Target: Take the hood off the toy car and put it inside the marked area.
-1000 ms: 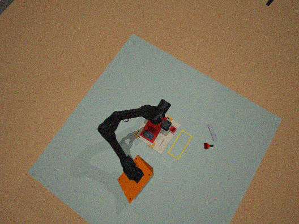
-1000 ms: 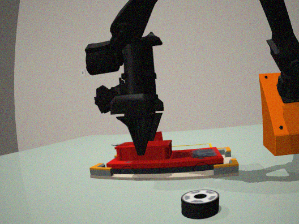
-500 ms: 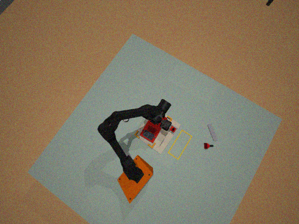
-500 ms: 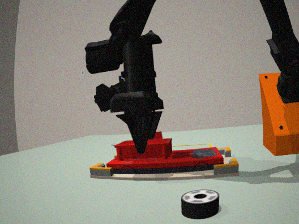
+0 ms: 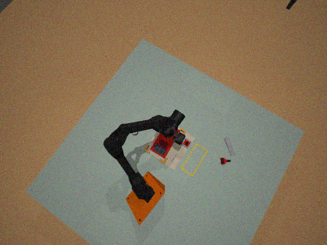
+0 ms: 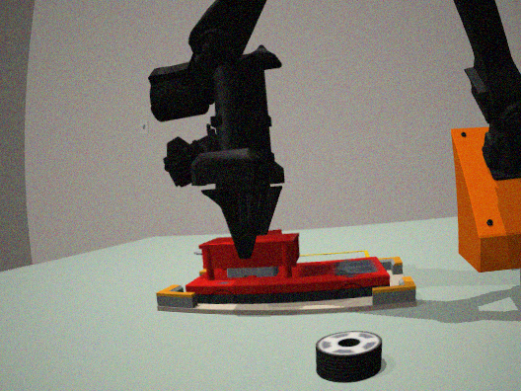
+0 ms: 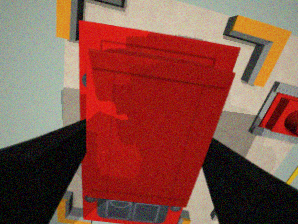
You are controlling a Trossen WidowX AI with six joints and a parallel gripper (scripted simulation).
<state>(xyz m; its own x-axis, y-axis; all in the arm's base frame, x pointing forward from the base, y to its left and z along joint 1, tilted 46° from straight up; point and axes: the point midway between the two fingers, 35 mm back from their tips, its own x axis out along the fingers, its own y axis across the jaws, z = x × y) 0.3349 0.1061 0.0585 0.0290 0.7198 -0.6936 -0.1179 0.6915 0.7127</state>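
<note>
Now: gripper tip 40 mm above the beige fixture plate, 30 mm to the left of it and 30 mm past it. Round my gripper tip: pale grey strip 360 mm to the right, 180 mm ahead, 50 mm below; hood 10 mm above.
</note>
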